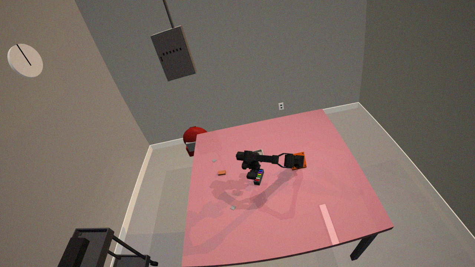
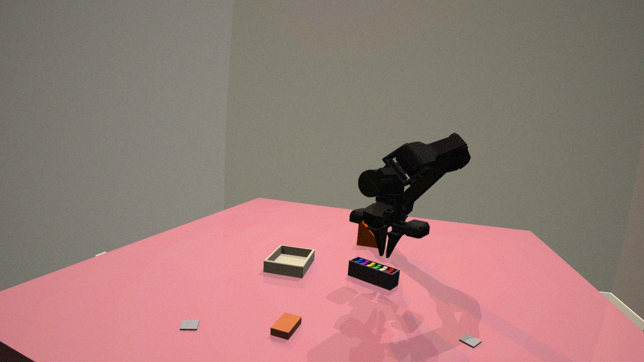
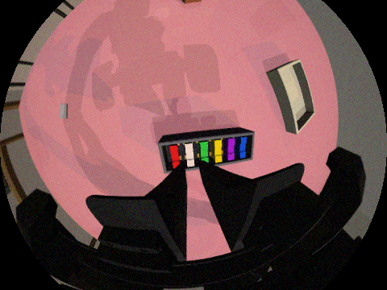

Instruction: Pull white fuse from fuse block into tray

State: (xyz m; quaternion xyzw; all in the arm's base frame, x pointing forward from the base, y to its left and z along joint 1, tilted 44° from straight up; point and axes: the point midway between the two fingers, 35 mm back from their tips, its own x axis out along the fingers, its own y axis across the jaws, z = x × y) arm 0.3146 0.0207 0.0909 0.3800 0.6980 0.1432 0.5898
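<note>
Now: gripper tip 5 cm above the white fuse. Also, from my gripper tip: tray: 1 cm behind, 24 cm to the right, 7 cm below.
</note>
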